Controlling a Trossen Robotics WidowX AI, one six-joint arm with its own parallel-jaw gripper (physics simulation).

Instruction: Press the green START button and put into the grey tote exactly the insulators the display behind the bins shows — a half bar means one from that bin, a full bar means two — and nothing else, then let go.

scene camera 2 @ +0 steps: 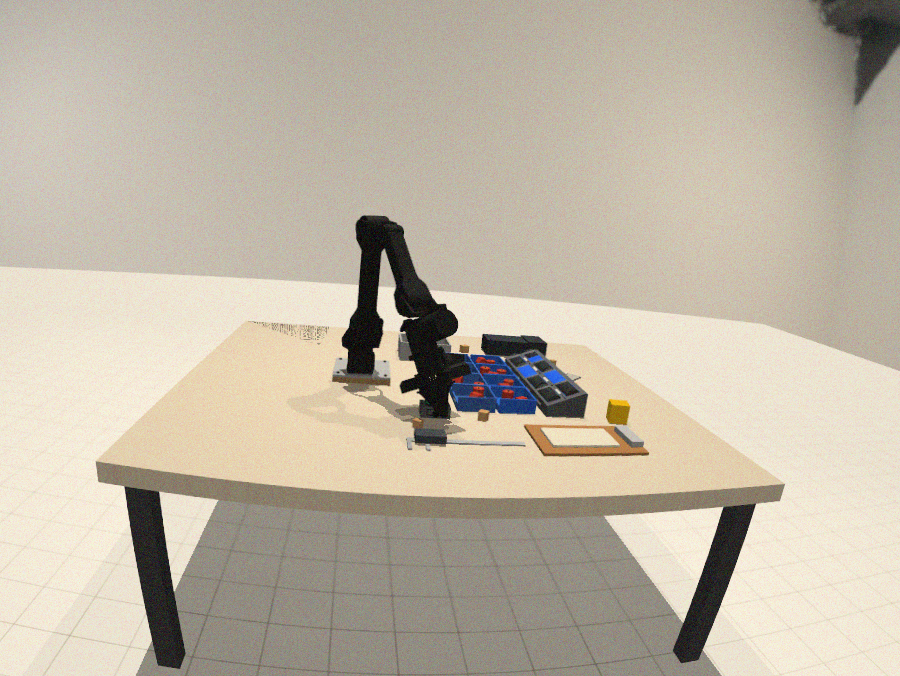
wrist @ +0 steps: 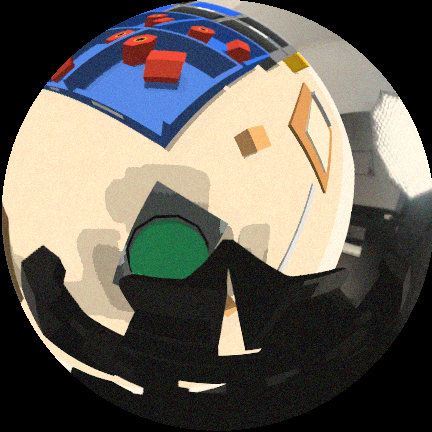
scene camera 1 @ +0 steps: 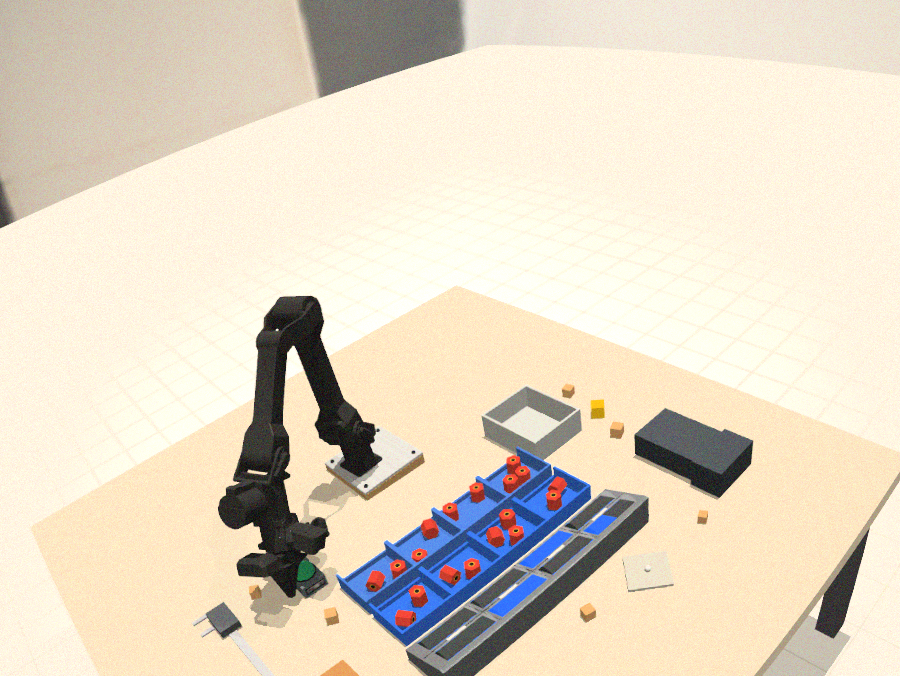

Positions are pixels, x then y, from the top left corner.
gripper: scene camera 2 445,417; wrist; scene camera 1
same spot on gripper: (wrist: 178,320) = (scene camera 1: 296,555)
same spot on black box: (scene camera 1: 713,460) = (scene camera 2: 537,341)
